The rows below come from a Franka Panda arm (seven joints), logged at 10 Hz.
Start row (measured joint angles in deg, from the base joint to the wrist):
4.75, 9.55, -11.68, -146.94, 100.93, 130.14, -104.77
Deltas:
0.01, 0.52, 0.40, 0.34, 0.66, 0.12, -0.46
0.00, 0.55, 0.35, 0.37, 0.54, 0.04, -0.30
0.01, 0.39, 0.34, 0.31, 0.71, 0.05, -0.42
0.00, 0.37, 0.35, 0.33, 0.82, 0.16, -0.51
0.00, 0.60, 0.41, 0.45, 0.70, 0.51, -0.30
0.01, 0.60, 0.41, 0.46, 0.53, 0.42, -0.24
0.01, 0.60, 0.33, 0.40, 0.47, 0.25, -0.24
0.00, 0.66, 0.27, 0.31, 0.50, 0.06, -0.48
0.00, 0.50, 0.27, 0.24, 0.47, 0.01, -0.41
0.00, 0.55, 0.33, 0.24, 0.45, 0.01, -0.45
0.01, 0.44, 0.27, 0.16, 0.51, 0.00, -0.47
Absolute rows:
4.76, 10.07, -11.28, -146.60, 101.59, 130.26, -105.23
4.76, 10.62, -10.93, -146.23, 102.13, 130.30, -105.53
4.77, 11.01, -10.59, -145.92, 102.84, 130.35, -105.95
4.77, 11.38, -10.24, -145.59, 103.66, 130.51, -106.46
4.77, 11.98, -9.83, -145.14, 104.36, 131.02, -106.76
4.78, 12.58, -9.42, -144.68, 104.89, 131.44, -107.00
4.79, 13.18, -9.09, -144.28, 105.36, 131.69, -107.24
4.79, 13.84, -8.82, -143.97, 105.86, 131.75, -107.72
4.79, 14.34, -8.55, -143.73, 106.33, 131.76, -108.13
4.79, 14.89, -8.22, -143.49, 106.78, 131.77, -108.58
4.80, 15.33, -7.95, -143.33, 107.29, 131.77, -109.05

